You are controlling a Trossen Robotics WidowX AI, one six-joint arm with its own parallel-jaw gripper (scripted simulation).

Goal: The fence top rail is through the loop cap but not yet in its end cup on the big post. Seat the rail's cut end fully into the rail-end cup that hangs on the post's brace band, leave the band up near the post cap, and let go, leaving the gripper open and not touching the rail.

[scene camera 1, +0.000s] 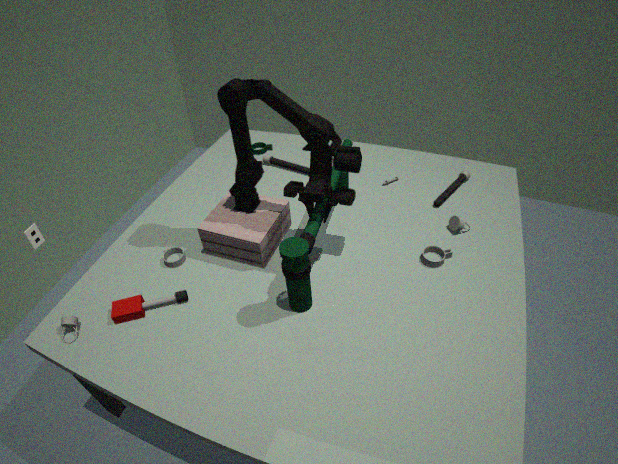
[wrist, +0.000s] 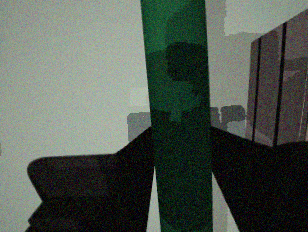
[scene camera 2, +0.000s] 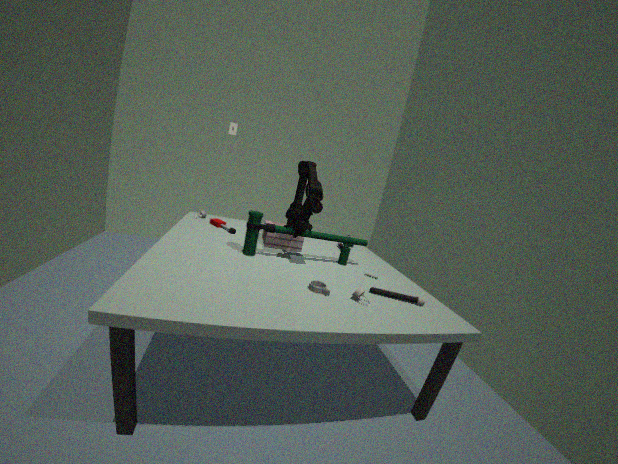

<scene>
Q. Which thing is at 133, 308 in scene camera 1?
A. A red-handled tool.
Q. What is my gripper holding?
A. A green top rail.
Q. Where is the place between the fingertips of my gripper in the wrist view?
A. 176, 130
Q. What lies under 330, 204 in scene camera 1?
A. My gripper.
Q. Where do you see a green top rail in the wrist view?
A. At 176, 52
</scene>
